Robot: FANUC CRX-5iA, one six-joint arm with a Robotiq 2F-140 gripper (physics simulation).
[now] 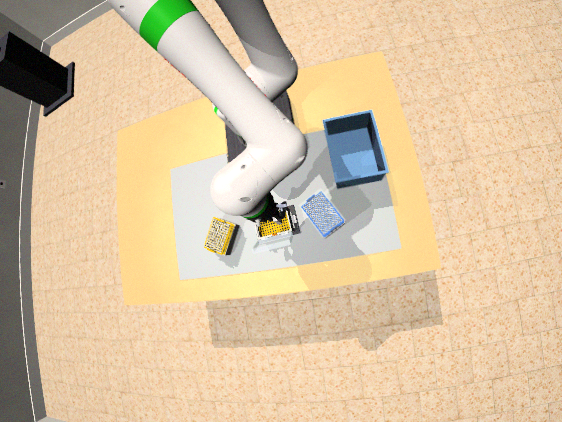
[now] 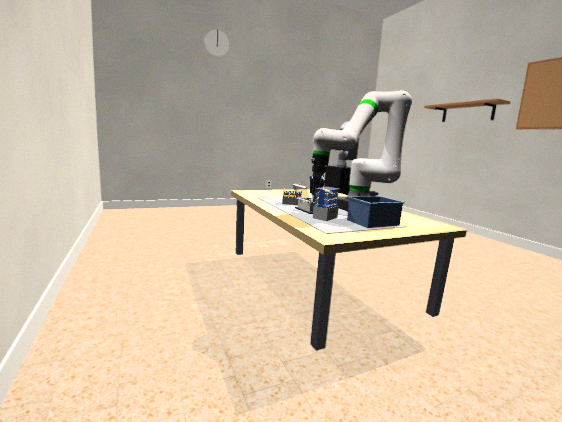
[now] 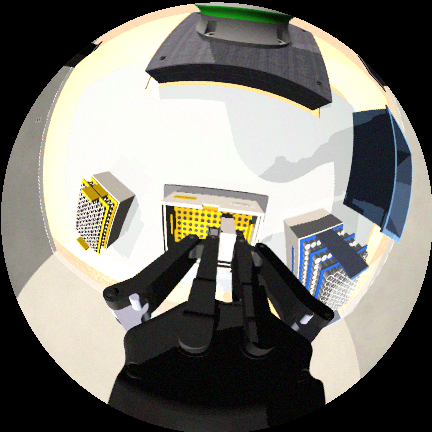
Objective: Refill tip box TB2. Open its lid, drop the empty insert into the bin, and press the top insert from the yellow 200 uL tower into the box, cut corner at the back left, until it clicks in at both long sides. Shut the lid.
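Tip box TB2 (image 1: 265, 238) (image 2: 306, 204) (image 3: 235, 201) stands near the mat's front with its clear lid (image 1: 272, 245) open toward the front. A yellow insert (image 1: 272, 227) (image 3: 190, 222) with dark, empty-looking holes is inside; whether it sits level is unclear. My gripper (image 1: 276, 219) (image 2: 314, 196) (image 3: 225, 223) is shut and holds nothing, its fingertips over the right part of the insert; contact is hidden. The yellow tower (image 1: 218, 236) (image 2: 291, 196) (image 3: 92, 215) stands left of the box, with tip-filled inserts stacked on it. The blue bin (image 1: 362, 179) (image 2: 375, 212) (image 3: 372, 165) stands at the back right; no insert shows inside.
A blue tip tower (image 1: 323, 214) (image 2: 326, 202) (image 3: 330, 270) stands close to the right of the box, between it and the bin. The dark robot base (image 3: 240, 75) is behind the box. A grey mat (image 1: 200, 185) lies under the items on the yellow table (image 1: 145, 200).
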